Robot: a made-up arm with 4 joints.
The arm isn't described. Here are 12 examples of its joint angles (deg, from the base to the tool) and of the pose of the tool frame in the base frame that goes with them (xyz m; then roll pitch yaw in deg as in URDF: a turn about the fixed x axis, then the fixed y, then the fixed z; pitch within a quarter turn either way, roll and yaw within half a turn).
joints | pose
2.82 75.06 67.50 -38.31 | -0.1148 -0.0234 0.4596 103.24 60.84 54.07
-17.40 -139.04 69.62 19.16 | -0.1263 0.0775 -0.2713 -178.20 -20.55 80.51
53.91 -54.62 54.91 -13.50 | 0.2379 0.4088 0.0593 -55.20 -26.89 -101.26
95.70 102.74 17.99 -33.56 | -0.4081 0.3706 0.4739 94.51 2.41 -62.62
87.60 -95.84 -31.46 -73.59 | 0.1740 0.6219 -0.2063 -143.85 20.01 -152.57
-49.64 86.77 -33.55 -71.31 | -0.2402 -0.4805 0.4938 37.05 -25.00 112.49
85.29 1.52 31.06 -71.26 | 0.3312 0.3223 0.3794 -32.27 70.37 -117.60
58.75 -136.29 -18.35 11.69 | -0.2400 0.5432 -0.3640 -123.75 23.40 -53.36
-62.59 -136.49 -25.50 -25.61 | -0.3303 -0.3334 -0.3421 -144.90 12.50 31.31
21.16 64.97 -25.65 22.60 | -0.6529 0.0377 0.5730 90.30 -23.87 -46.53
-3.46 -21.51 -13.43 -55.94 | -0.5312 0.5497 0.2935 -38.96 49.59 7.28
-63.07 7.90 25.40 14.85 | -0.5015 0.0077 0.5891 5.56 -9.53 35.93
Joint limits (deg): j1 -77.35..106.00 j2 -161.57..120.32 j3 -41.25..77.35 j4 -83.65..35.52
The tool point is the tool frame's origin. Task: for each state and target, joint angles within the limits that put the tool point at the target. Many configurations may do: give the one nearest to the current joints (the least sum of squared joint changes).
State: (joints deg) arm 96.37 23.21 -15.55 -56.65
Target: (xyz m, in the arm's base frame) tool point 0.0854 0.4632 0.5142
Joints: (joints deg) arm 58.36 19.28 22.80 -65.68
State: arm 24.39 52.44 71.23 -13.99
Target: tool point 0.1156 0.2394 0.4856
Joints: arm 62.47 14.38 62.73 -13.03
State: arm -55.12 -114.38 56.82 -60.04
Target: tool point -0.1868 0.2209 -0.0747
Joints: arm -32.76 -93.46 77.17 -48.44
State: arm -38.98 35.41 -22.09 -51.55
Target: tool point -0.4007 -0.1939 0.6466
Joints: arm -47.92 47.20 -12.53 -52.06
